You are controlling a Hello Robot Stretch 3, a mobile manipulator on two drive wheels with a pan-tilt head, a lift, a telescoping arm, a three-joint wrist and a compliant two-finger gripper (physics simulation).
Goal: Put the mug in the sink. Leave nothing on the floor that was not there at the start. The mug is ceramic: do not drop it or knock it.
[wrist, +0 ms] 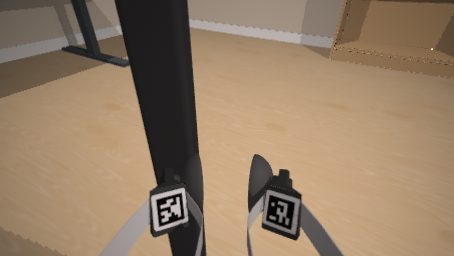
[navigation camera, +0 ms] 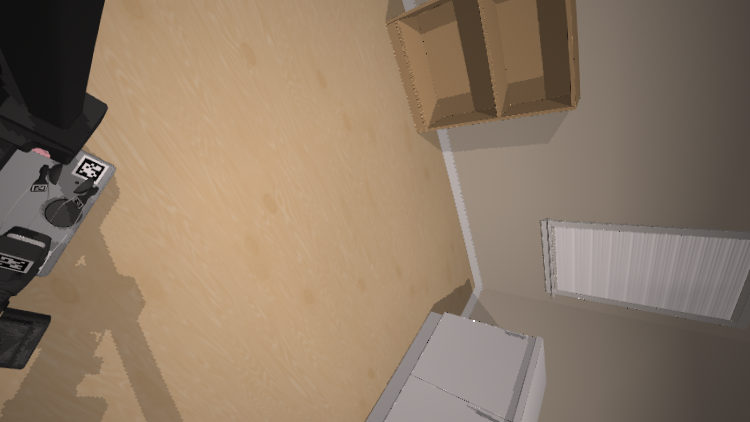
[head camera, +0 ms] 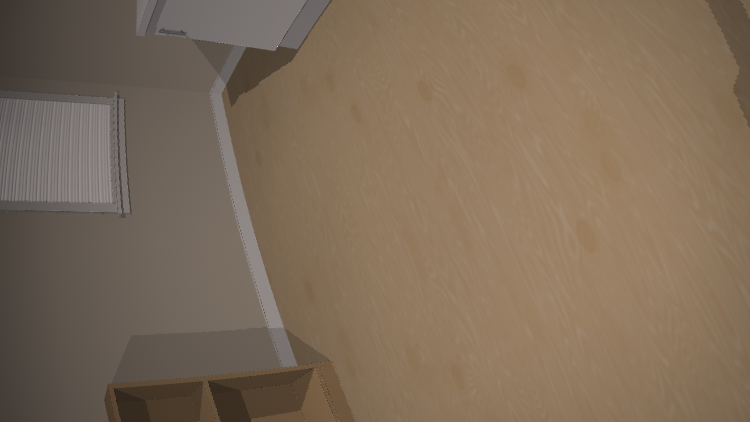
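Seen in the pictures: gripper, between the fingertips: point(wrist: 226, 173) point(navigation camera: 76, 171); robot's base, origin of its link: point(navigation camera: 63, 209).
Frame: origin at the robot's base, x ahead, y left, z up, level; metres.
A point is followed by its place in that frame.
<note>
The mug does not show in these views, and neither does the sink's basin. Part of the white cabinet run point(head camera: 236, 18) @(x 2.293, y 0.080, z 0.447 m) point(navigation camera: 466, 356) @(x 2.217, y -0.054, z 0.470 m) shows at the top left of the head view and at the bottom of the navigation view. My gripper point(wrist: 226, 173) @(x -0.020, y 0.093, z 0.483 m) is open in the wrist view, its two dark fingertips apart with floor visible between them. In the navigation view the gripper point(navigation camera: 68, 178) @(x -0.020, y 0.093, z 0.483 m) shows at the left edge, over the grey robot base.
A wooden shelf unit point(head camera: 207, 391) @(x 1.391, y 1.438, z 0.641 m) point(navigation camera: 490, 57) @(x 1.116, y 1.604, z 0.641 m) point(wrist: 337, 30) stands against the wall. The robot's black mast point(wrist: 165, 90) @(x -0.063, y 0.116, z 0.540 m) rises beside the left finger in the wrist view. A dark table leg point(wrist: 87, 30) @(x -1.004, y 1.755, z 0.200 m) stands at the upper left there. A blinded window point(head camera: 57, 149) @(x 2.844, y 0.962, z 1.202 m) point(navigation camera: 645, 272) @(x 2.863, y 0.951, z 1.481 m) is on the wall.
</note>
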